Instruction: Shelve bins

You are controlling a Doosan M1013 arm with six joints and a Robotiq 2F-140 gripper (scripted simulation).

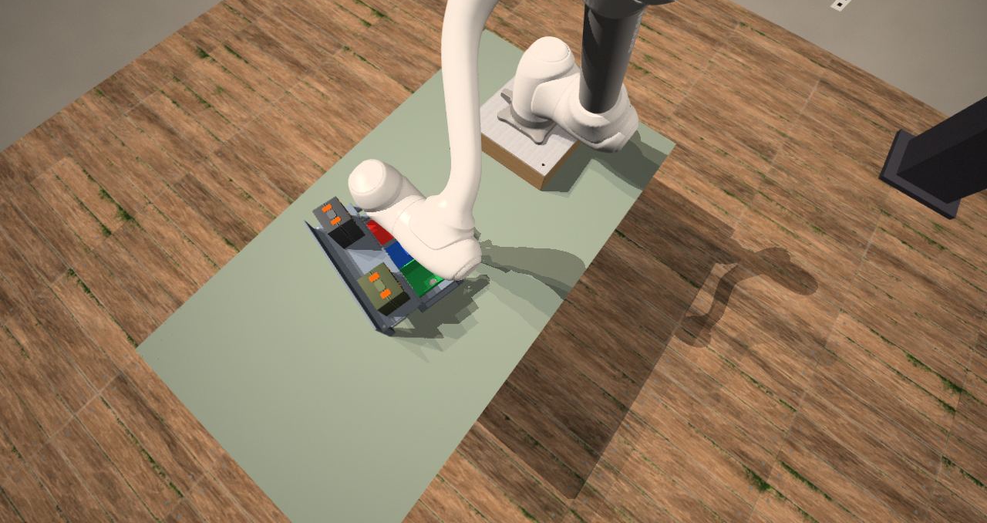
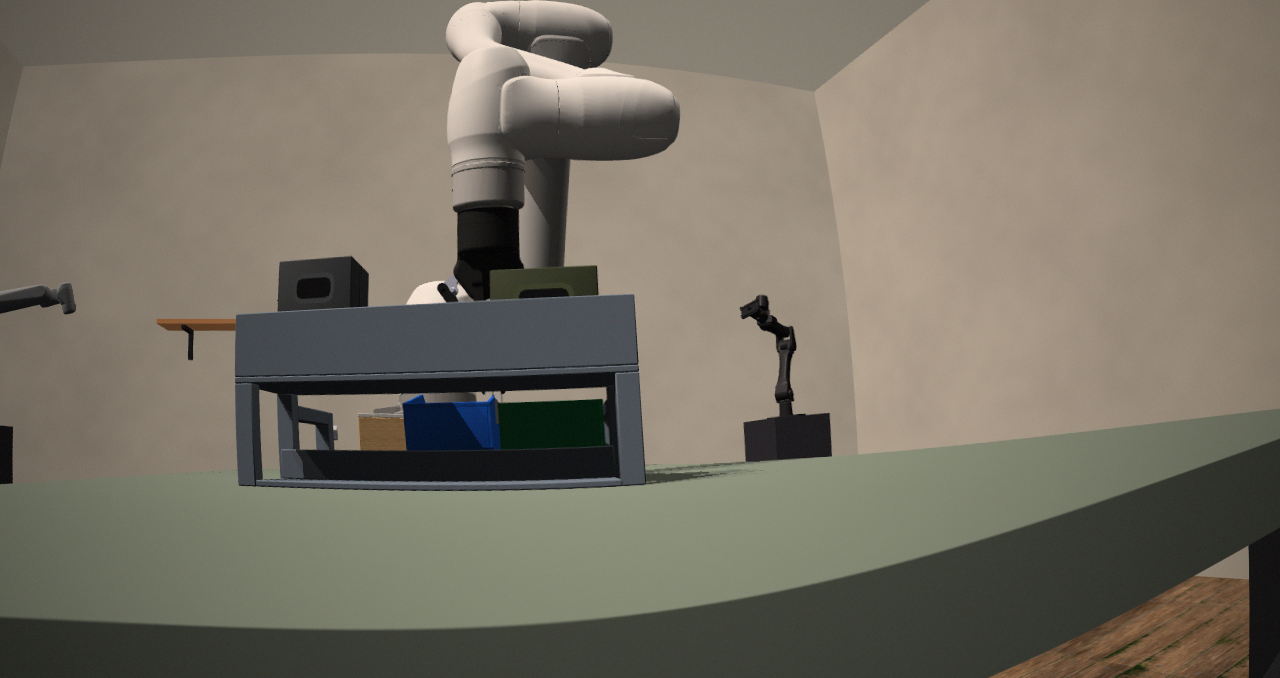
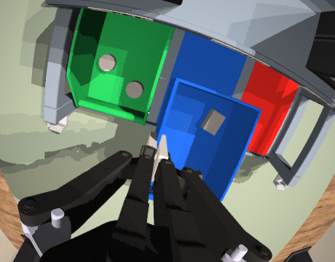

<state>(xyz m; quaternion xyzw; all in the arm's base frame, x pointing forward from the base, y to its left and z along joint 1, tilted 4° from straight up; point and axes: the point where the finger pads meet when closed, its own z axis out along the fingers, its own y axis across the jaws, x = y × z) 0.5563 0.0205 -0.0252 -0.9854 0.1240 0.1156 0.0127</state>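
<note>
The blue bin is 2 cm behind my hand, 4 cm to the right of it and 4 cm below it. The rest, counted from my hand: black box: 13 cm ahead, 20 cm to the right, 6 cm above; olive box: 19 cm ahead, 2 cm to the left, 5 cm above; green bin: 10 cm ahead, 4 cm to the left, 6 cm below.
</note>
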